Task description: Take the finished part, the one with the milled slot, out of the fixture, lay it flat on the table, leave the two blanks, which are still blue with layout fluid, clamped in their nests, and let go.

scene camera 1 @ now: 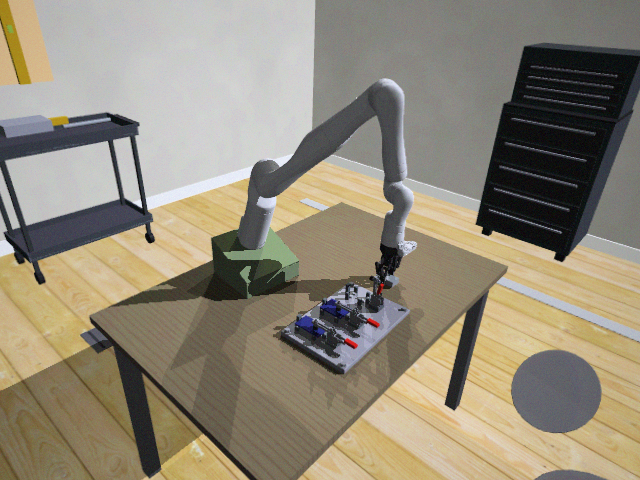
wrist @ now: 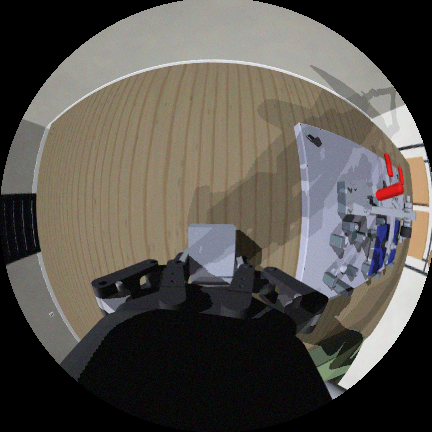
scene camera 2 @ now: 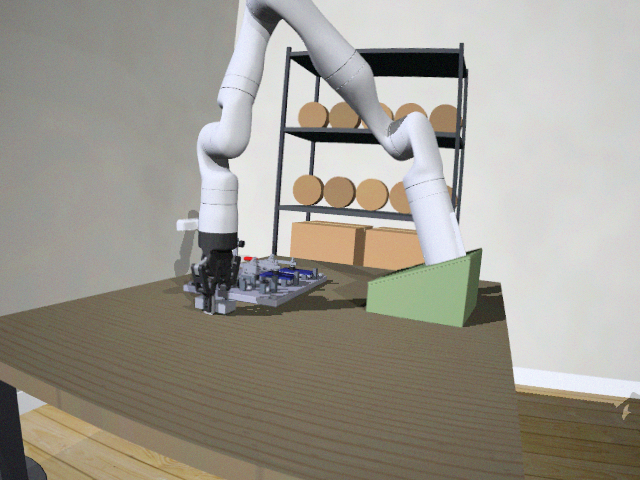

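Pixels of known places: gripper, fingertip midpoint: (scene camera 1: pixel 386 282) (wrist: pixel 212 258) (scene camera 2: pixel 216 311); arm's base, link origin: (scene camera 1: pixel 252 239) (scene camera 2: pixel 445 259).
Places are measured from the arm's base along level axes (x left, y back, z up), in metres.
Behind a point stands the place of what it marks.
The finished part (scene camera 1: pixel 393 281) @[x 0.215, y -0.458, z -0.093 m] (scene camera 2: pixel 225 305) @[x 0.252, y -0.394, z -0.097 m] (wrist: pixel 212 250) @[x 0.227, y -0.442, z -0.093 m] is a grey block, lying level at or very near the table top beside the fixture plate (scene camera 1: pixel 393 311) @[x 0.079, y -0.532, z -0.103 m] (scene camera 2: pixel 258 299) @[x 0.132, y -0.376, z -0.107 m] (wrist: pixel 320 170) @[x 0.103, y -0.511, z -0.103 m]. Its slot is not clear. My gripper (scene camera 1: pixel 384 279) @[x 0.229, y -0.425, z -0.118 m] (scene camera 2: pixel 210 302) @[x 0.229, y -0.425, z -0.118 m] (wrist: pixel 212 258) @[x 0.229, y -0.425, z -0.118 m] points down and is shut on it. Whether its underside touches the table is hard to tell. Two blue blanks, one (scene camera 1: pixel 333 308) @[x -0.051, y -0.390, z -0.083 m] (scene camera 2: pixel 279 276) @[x -0.017, y -0.385, z -0.082 m] (wrist: pixel 380 250) @[x -0.040, y -0.393, z -0.082 m] nearer me and one (scene camera 1: pixel 310 326) @[x -0.158, y -0.382, z -0.088 m] (scene camera 2: pixel 303 272) @[x -0.135, y -0.360, z -0.087 m] (wrist: pixel 393 241) @[x -0.141, y -0.386, z -0.089 m] farther, sit clamped in their nests. The nest nearest my gripper holds no part.
The open clamp's red handle (scene camera 1: pixel 381 289) @[x 0.061, y -0.490, z -0.028 m] (wrist: pixel 389 192) @[x 0.070, y -0.485, z -0.025 m] stands up at the plate's near end, close to my gripper in scene camera 1. The green base block (scene camera 1: pixel 276 248) @[x 0.042, y -0.076, z -0.025 m] (scene camera 2: pixel 418 299) @[x 0.091, y -0.048, z -0.075 m] stands on the table (scene camera 1: pixel 206 361) @[x -0.420, y -0.227, z -0.118 m] (scene camera 2: pixel 310 387) @[x 0.490, y -0.157, z -0.118 m]. A black cabinet (scene camera 1: pixel 547 149) stands beyond it.
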